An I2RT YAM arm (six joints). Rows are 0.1 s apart.
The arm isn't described. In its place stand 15 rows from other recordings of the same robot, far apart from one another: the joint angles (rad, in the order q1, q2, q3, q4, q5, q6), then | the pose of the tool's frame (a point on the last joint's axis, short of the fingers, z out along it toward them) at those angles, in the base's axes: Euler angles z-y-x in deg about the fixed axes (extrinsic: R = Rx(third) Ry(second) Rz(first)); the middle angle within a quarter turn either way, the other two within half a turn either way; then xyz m.
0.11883 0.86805 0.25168 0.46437 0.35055 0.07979 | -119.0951 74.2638 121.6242 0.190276 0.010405 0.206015
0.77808 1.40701 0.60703 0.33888 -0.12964 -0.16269 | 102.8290 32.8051 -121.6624 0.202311 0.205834 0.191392
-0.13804 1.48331 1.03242 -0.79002 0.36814 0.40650 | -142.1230 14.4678 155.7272 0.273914 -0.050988 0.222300
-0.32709 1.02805 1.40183 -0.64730 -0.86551 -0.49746 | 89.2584 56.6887 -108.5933 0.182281 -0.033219 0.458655
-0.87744 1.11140 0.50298 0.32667 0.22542 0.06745 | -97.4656 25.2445 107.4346 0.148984 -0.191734 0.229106
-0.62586 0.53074 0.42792 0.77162 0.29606 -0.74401 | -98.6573 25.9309 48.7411 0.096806 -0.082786 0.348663
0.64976 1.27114 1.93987 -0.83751 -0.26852 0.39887 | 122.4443 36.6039 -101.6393 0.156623 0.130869 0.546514
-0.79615 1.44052 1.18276 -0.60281 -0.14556 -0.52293 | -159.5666 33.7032 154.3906 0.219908 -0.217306 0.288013
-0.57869 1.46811 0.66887 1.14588 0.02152 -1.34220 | -140.1303 50.8443 57.4576 0.258978 -0.170105 0.279556
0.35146 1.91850 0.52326 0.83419 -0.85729 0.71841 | 162.3159 15.0693 -111.1394 0.266956 0.126558 0.079178
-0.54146 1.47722 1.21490 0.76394 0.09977 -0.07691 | -59.3689 44.1319 48.1937 0.292495 -0.180049 0.423375
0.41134 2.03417 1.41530 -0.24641 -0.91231 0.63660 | 170.7863 2.7196 -117.7987 0.386976 0.199529 0.183488
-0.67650 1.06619 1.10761 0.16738 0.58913 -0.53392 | -110.8791 16.6408 79.6375 0.171655 -0.163187 0.436165
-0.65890 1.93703 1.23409 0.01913 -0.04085 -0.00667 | -130.7922 39.5978 145.0047 0.337068 -0.259168 0.178166
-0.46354 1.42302 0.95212 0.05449 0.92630 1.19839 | -42.7506 7.7036 104.1950 0.268070 -0.165815 0.278358
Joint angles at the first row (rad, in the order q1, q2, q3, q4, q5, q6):
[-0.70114 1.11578 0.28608 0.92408 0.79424 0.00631]
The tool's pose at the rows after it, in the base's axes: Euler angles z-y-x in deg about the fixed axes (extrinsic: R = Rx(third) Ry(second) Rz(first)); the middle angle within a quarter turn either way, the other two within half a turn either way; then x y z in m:
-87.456 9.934 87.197 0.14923 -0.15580 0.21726
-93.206 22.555 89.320 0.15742 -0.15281 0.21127
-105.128 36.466 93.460 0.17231 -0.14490 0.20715
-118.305 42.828 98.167 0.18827 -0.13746 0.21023
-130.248 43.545 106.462 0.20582 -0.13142 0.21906
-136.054 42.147 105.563 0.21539 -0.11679 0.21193
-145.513 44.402 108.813 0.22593 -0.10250 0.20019
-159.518 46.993 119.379 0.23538 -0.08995 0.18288
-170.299 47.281 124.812 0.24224 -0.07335 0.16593
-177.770 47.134 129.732 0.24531 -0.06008 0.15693
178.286 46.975 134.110 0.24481 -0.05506 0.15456
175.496 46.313 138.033 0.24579 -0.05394 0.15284
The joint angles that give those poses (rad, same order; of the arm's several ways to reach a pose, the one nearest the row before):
[-0.70104 1.11214 0.28684 0.88806 0.69520 -0.00428]
[-0.69528 1.11505 0.28366 0.84376 0.48180 -0.06624]
[-0.65591 1.12640 0.30142 0.77450 0.27722 -0.21429]
[-0.59738 1.13931 0.35089 0.68147 0.21962 -0.37338]
[-0.53185 1.15034 0.44815 0.48845 0.25240 -0.44748]
[-0.44515 1.18069 0.43158 0.53463 0.36365 -0.54171]
[-0.37197 1.22794 0.42139 0.55531 0.38518 -0.63874]
[-0.31748 1.28359 0.42808 0.49224 0.34307 -0.69559]
[-0.24280 1.34346 0.41503 0.49959 0.37258 -0.76427]
[-0.18690 1.36844 0.41548 0.46405 0.38749 -0.78635]
[-0.17028 1.36303 0.42178 0.40742 0.36713 -0.77512]
[-0.16878 1.36742 0.43694 0.35430 0.34038 -0.75860]

